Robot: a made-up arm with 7 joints.
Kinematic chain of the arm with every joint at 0, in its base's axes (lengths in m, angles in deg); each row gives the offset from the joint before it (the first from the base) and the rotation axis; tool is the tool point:
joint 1: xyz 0 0.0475 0 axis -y
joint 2: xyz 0 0.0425 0 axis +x
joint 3: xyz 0 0 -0.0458 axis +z
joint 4: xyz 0 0 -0.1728 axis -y
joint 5: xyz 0 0 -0.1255 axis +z
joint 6: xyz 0 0 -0.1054 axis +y
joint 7: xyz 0 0 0 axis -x
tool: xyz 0 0 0
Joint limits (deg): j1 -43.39..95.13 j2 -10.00..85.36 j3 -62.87..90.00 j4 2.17..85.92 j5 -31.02..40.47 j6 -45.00..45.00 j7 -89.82..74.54
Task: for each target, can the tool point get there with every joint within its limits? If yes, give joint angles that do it. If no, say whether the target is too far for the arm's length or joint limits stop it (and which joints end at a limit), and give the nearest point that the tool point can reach.
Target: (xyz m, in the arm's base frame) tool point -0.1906 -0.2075 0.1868
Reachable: no: joint limits stop it (at a limit: joint 1, joint 2, joint 4) | nearest point 0.1858 -0.1428 0.1398 | short by 0.385 m
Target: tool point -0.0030 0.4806 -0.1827
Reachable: yes | joints -30.73 56.16 43.39 32.76 -1.03 27.10 -20.22
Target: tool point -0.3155 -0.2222 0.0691
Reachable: no: joint limits stop it (at a limit: joint 1, joint 2, joint 3, joint 4) | nearest point -0.0582 -0.1527 -0.2145 | short by 0.389 m
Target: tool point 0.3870 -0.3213 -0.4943
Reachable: no: too far | nearest point 0.2401 -0.0931 -0.3067 | short by 0.330 m
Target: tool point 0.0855 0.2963 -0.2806
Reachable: yes | joints -26.89 26.59 23.84 74.17 22.85 24.42 -6.99
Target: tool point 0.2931 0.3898 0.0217
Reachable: yes | joints 62.64 50.86 -1.84 41.85 -7.13 17.56 31.59
